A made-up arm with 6 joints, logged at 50 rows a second.
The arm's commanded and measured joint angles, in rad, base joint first. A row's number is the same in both.
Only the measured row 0 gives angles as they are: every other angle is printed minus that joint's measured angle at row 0.
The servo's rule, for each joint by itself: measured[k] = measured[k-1] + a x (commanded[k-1-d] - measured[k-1]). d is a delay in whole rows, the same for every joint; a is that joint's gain. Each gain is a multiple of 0.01, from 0.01 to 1. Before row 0 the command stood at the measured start. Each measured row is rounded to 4 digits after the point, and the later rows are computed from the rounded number. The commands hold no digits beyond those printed.
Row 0, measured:
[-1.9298 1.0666 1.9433 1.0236 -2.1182 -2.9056]
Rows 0 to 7, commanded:
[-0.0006 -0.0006 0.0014 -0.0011 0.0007 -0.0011]
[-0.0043 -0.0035 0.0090 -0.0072 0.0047 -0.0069]
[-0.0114 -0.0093 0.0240 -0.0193 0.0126 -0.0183]
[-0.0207 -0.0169 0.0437 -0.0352 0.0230 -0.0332]
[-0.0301 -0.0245 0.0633 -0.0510 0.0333 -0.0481]
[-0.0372 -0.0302 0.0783 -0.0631 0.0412 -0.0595]
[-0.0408 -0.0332 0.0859 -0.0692 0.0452 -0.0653]
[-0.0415 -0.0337 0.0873 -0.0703 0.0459 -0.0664]
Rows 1 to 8, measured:
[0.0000 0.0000 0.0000 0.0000 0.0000 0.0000]
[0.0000 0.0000 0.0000 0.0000 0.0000 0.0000]
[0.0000 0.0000 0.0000 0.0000 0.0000 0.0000]
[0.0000 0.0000 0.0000 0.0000 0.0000 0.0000]
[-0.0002 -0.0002 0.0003 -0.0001 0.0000 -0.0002]
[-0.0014 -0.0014 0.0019 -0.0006 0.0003 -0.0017]
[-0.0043 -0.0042 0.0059 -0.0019 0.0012 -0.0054]
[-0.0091 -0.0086 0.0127 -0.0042 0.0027 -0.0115]
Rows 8 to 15, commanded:
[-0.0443 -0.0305 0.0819 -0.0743 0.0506 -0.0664]
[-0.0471 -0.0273 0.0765 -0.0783 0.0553 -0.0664]
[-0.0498 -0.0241 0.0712 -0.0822 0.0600 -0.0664]
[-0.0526 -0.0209 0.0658 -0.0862 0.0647 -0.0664]
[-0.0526 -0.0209 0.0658 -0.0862 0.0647 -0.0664]
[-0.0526 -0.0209 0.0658 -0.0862 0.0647 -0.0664]
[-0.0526 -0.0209 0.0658 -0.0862 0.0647 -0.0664]
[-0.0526 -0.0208 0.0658 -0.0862 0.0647 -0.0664]
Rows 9 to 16, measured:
[-0.0152 -0.0142 0.0218 -0.0075 0.0048 -0.0196]
[-0.0216 -0.0198 0.0320 -0.0114 0.0073 -0.0284]
[-0.0272 -0.0245 0.0417 -0.0154 0.0100 -0.0365]
[-0.0313 -0.0277 0.0499 -0.0192 0.0125 -0.0431]
[-0.0351 -0.0287 0.0557 -0.0231 0.0152 -0.0482]
[-0.0386 -0.0282 0.0594 -0.0270 0.0180 -0.0522]
[-0.0418 -0.0268 0.0615 -0.0309 0.0209 -0.0553]
[-0.0449 -0.0247 0.0623 -0.0348 0.0240 -0.0577]

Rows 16 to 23, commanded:
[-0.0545 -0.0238 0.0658 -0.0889 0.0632 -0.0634]
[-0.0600 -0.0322 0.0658 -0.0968 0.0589 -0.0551]
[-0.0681 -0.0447 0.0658 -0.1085 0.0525 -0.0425]
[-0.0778 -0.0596 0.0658 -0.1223 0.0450 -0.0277]
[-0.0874 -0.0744 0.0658 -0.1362 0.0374 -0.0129]
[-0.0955 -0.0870 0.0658 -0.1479 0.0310 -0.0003]
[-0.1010 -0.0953 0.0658 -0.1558 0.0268 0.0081]
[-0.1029 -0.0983 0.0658 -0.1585 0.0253 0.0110]
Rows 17 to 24, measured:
[-0.0471 -0.0234 0.0629 -0.0384 0.0268 -0.0596]
[-0.0487 -0.0225 0.0634 -0.0417 0.0295 -0.0611]
[-0.0498 -0.0219 0.0638 -0.0448 0.0320 -0.0623]
[-0.0506 -0.0215 0.0642 -0.0477 0.0343 -0.0632]
[-0.0517 -0.0223 0.0645 -0.0506 0.0363 -0.0632]
[-0.0541 -0.0258 0.0647 -0.0538 0.0379 -0.0614]
[-0.0582 -0.0324 0.0649 -0.0576 0.0389 -0.0572]
[-0.0639 -0.0419 0.0651 -0.0621 0.0393 -0.0507]

